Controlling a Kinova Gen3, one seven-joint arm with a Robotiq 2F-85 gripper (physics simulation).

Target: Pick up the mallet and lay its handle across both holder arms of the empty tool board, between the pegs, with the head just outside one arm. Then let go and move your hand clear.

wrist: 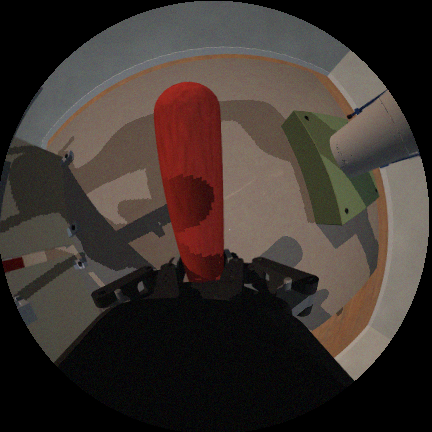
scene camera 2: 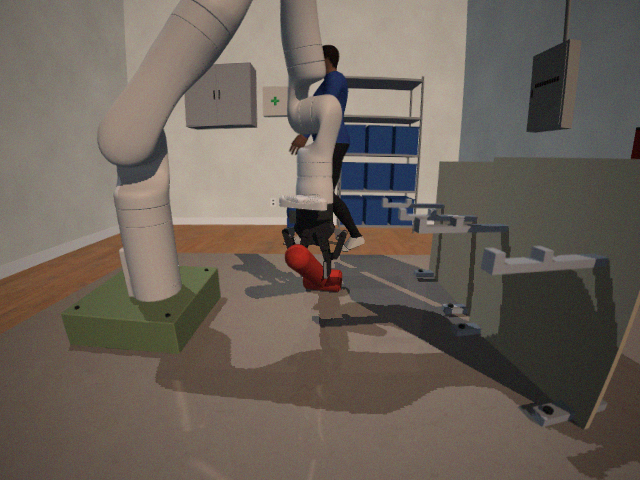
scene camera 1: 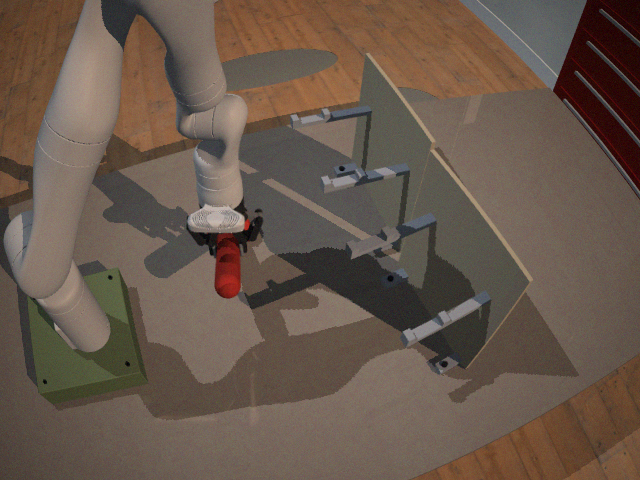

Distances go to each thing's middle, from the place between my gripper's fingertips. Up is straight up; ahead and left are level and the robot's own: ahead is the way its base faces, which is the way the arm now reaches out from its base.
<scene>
My gripper is now 1 cm short of the red mallet [scene camera 1: 227, 284], 1 cm to the left of it and 2 cm below it.
</scene>
